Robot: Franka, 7 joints.
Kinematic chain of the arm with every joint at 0, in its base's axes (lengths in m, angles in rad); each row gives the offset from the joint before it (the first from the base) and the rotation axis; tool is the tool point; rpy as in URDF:
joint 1: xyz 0 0 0.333 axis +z
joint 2: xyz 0 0 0 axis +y
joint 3: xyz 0 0 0.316 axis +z
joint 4: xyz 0.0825 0 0 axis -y
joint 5: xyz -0.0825 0 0.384 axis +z
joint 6: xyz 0 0 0 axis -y
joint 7: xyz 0.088 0 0 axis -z
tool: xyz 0 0 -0.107 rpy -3.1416 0 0
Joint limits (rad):
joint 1: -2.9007..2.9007
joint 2: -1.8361..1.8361
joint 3: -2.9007..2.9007
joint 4: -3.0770..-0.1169
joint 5: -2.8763..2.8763
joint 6: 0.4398..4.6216
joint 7: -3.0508..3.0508
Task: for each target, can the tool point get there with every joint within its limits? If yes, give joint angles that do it. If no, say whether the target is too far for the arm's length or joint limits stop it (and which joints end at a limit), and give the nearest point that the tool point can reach.
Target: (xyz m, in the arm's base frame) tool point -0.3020 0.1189 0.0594
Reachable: yes | joints 1.5748 0.9428 0.5970 -2.6486 1.8804 1.7516 -0.4750
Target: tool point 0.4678 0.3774 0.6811
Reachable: yes | joints 0.2181 0.2119 0.7749 -1.4896 1.4147 3.6243 0.1989
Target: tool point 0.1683 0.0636 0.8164
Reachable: yes | joints -0.0204 -1.1362 0.2785 -2.4371 -2.3218 1.6125 0.4294
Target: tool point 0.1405 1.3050 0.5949
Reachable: no: too far | nearest point 0.0901 0.8365 0.5009 | short by 0.481 m
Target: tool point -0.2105 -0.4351 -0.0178
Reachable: yes | joints -2.3773 1.0567 0.4597 -2.1528 -2.4203 1.3039 -1.2355
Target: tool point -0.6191 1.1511 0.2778
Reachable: no: too far | nearest point -0.4060 0.7549 0.2968 | short by 0.450 m
